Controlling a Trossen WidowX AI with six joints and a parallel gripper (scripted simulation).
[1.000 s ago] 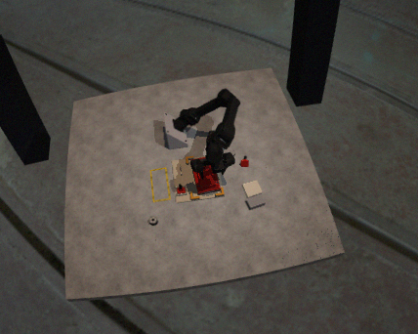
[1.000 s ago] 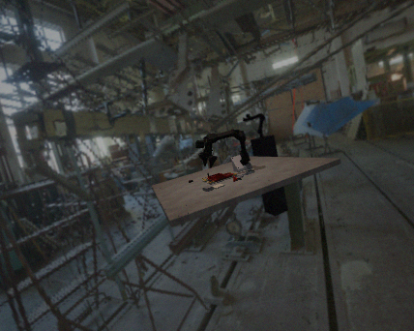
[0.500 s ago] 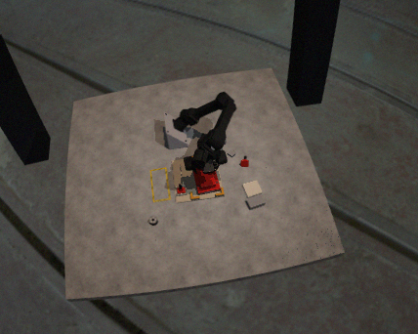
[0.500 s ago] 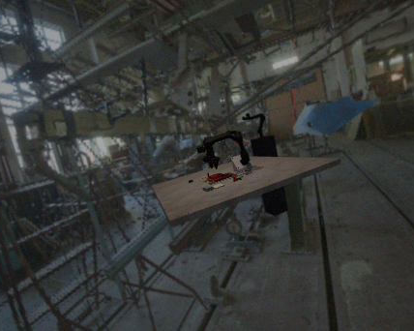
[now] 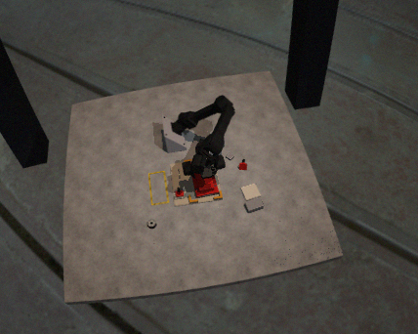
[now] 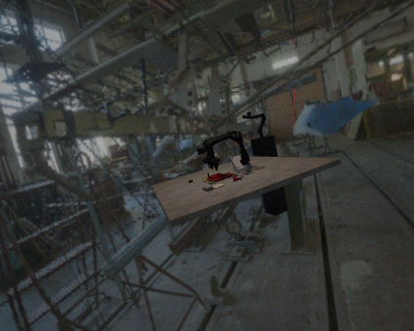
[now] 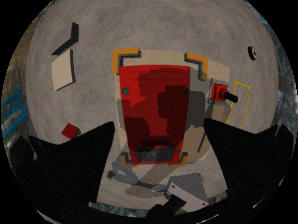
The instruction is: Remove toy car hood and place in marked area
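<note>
The red hood is 5 cm below my gripper tip. From my gripper tip the other things lie so: dark ring (15 cm ahead, 28 cm to the right, 8 cm below).
</note>
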